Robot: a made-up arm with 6 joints. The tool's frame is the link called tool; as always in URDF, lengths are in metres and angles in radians.
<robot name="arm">
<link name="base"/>
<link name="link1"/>
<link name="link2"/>
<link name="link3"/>
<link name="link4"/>
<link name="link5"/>
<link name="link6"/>
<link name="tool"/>
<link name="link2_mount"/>
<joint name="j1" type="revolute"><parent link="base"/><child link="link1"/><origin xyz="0 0 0.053" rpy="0 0 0"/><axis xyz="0 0 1"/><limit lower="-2.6" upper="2.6" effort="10" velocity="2.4"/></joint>
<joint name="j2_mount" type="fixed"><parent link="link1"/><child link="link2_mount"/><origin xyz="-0.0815 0.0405 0.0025" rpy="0 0 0"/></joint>
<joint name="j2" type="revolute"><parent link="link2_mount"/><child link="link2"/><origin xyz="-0.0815 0.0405 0.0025" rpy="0 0 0"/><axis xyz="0 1 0"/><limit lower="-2.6" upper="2.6" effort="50" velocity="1.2"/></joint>
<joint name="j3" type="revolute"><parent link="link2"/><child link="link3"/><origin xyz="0.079 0.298 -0.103" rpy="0 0 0"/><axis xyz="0 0 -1"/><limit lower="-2.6" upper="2.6" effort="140" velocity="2.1"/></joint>
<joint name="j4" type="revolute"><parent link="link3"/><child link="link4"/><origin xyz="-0.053 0.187 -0.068" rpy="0 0 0"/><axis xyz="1 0 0"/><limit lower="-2.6" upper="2.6" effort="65" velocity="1.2"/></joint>
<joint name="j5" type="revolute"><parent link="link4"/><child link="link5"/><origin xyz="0.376 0.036 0.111" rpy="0 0 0"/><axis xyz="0 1 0"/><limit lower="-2.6" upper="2.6" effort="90" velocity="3"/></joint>
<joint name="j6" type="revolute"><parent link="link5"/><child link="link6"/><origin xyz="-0.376 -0.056 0.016" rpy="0 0 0"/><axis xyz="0 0 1"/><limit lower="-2.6" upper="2.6" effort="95" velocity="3.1"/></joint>
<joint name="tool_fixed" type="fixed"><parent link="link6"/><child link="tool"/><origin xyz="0.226 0.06 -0.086" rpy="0 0 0"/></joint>
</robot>
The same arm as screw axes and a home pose.
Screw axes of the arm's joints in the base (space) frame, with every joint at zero. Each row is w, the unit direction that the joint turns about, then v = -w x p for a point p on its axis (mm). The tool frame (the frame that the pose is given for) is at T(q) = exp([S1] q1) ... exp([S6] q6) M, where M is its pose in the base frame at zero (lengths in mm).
S1: w 0 0 1 v 0 0 0
S2: w 0 1 0 v -58 0 -163
S3: w 0 0 -1 v -379 -84 0
S4: w 1 0 0 v 0 -113 -566
S5: w 0 1 0 v 2 0 239
S6: w 0 0 1 v 546 137 0
M =
1 0 0 89
0 1 0 606
0 0 1 -72
0 0 0 1
Joint limits (deg, base to tool): -148.97..148.97 -148.97..148.97 -148.97..148.97 -148.97..148.97 -148.97..148.97 -148.97..148.97

